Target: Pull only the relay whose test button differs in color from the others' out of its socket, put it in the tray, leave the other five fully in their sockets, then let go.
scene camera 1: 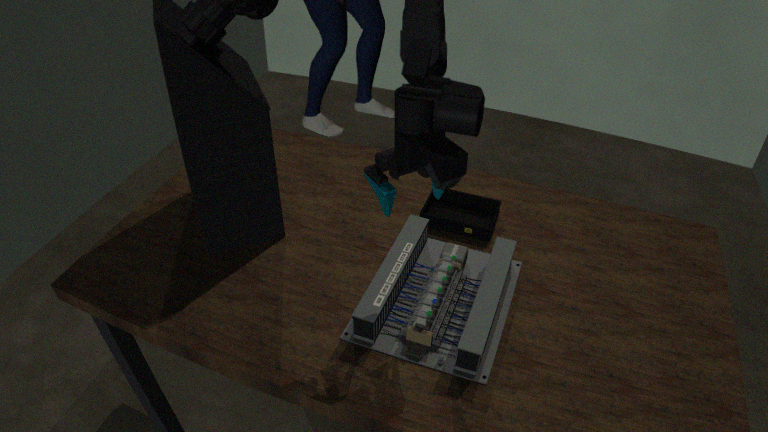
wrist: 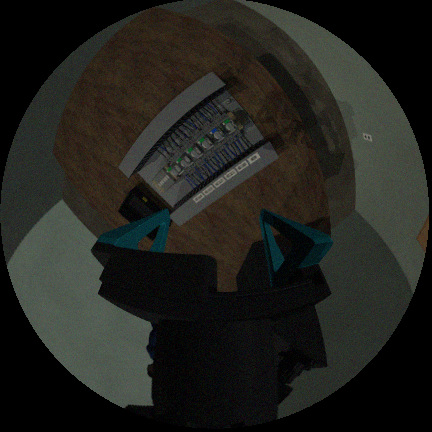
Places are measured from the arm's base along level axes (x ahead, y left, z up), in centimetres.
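Pixels of known places: gripper, fingertip midpoint: (scene camera 1: 412, 206) (wrist: 214, 213); arm's base, link origin: (scene camera 1: 191, 36) (wrist: 295, 359).
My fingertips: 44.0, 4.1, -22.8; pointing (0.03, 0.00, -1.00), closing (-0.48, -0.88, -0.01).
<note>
Ahead of a thing's pixels: the offset from my fingertips to its top centre, as dx, dy, dz. "*": to the spot under its first point. Level surfaces: height alone.
The relay with the blue test button @(+6.6, -3.8, -15.2) (scene camera 1: 433, 301) (wrist: 217, 133) sits in the row, second from the end away from the tray. The other relays (scene camera 1: 444, 279) (wrist: 205, 143) have green buttons and stand in the same row; all look seated, though socket depth is too small to judge. The black tray @(-1.8, +27.5, -18.6) (scene camera 1: 456, 229) (wrist: 131, 202) with a yellow mark lies beside the panel, at the far end of the row in the scene view. My gripper (scene camera 1: 413, 207) (wrist: 214, 213) is open and empty, with teal fingers, above the table near the tray and the panel's labelled duct.
Two tall grey wire ducts @(-3.8, +1.4, -15.9) (scene camera 1: 390, 276) @(+14.5, +4.8, -15.9) (scene camera 1: 486, 306) flank the relay row on the grey panel @(* +18.5, +3.7, -21.9) (scene camera 1: 502, 322). Blue and dark wires run between ducts and row. A dark column (scene camera 1: 230, 145) stands on the wooden table @(dz -22.2) (scene camera 1: 617, 300) at the left. A person's legs (scene camera 1: 326, 53) show behind the table.
</note>
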